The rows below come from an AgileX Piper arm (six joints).
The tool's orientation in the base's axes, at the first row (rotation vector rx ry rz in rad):
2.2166 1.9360 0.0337
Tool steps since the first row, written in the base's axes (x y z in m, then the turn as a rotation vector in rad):
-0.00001 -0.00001 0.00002 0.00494 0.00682 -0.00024
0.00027 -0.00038 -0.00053 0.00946 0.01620 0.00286
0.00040 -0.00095 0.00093 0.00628 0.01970 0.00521
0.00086 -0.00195 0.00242 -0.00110 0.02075 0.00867
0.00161 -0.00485 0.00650 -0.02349 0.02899 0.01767
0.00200 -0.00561 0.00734 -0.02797 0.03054 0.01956
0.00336 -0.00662 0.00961 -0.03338 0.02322 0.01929
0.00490 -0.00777 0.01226 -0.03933 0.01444 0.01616
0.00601 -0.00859 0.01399 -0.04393 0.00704 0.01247
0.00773 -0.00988 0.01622 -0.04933 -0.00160 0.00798
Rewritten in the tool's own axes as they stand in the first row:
-0.00001 -0.00001 -0.00002 0.00744 0.00395 0.00005
-0.00028 0.00022 0.00061 0.01696 0.00773 -0.00358
-0.00098 0.00066 -0.00073 0.01968 0.00456 -0.00682
-0.00207 0.00148 -0.00199 0.01927 -0.00222 -0.01143
-0.00527 0.00324 -0.00549 0.02316 -0.02369 -0.02464
-0.00606 0.00385 -0.00615 0.02383 -0.02795 -0.02735
-0.00711 0.00568 -0.00804 0.01589 -0.03239 -0.02690
-0.00832 0.00776 -0.01026 0.00676 -0.03764 -0.02354
-0.00916 0.00923 -0.01168 -0.00076 -0.04183 -0.01961
-0.01044 0.01144 -0.01344 -0.00952 -0.04678 -0.01484

